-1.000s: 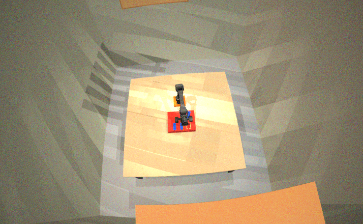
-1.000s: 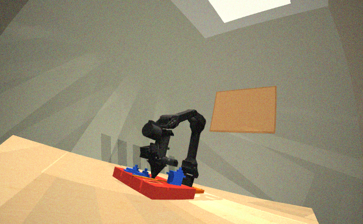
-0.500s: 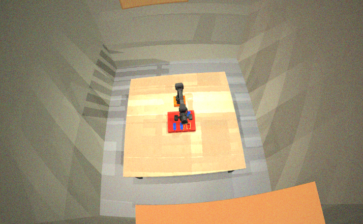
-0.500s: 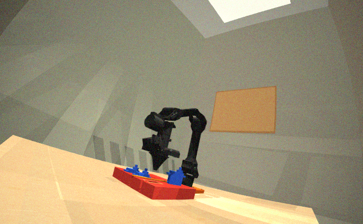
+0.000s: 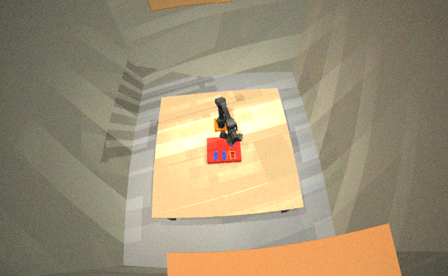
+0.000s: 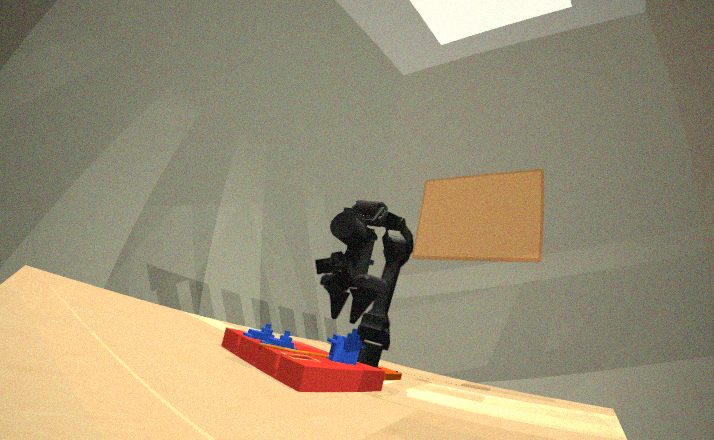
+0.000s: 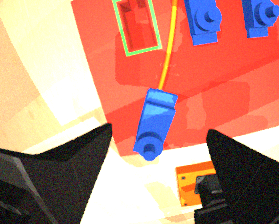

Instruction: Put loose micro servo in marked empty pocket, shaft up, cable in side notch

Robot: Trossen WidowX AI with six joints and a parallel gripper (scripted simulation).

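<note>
The red deck is 1 cm behind my gripper tip, 7 cm to the right of it and 11 cm below it.
</note>
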